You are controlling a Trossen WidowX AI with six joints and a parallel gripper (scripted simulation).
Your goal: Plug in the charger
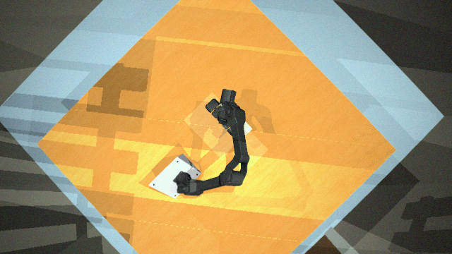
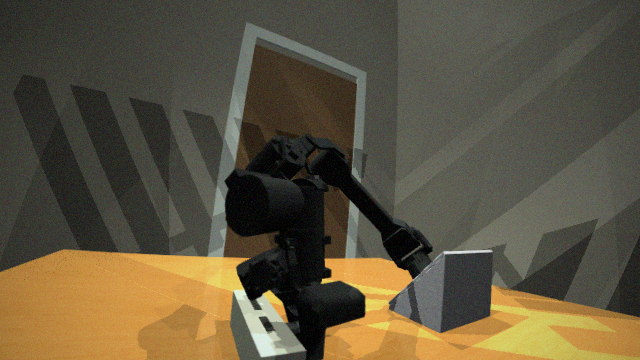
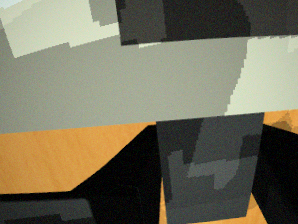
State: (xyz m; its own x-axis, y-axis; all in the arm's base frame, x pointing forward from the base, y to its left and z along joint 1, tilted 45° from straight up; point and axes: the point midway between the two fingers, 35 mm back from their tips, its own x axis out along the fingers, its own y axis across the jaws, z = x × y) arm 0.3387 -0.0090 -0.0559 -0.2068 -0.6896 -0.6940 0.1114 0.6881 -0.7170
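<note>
Now: the box-shaped charger 2 cm ahead of my gripper tip and 1 cm above it.
</note>
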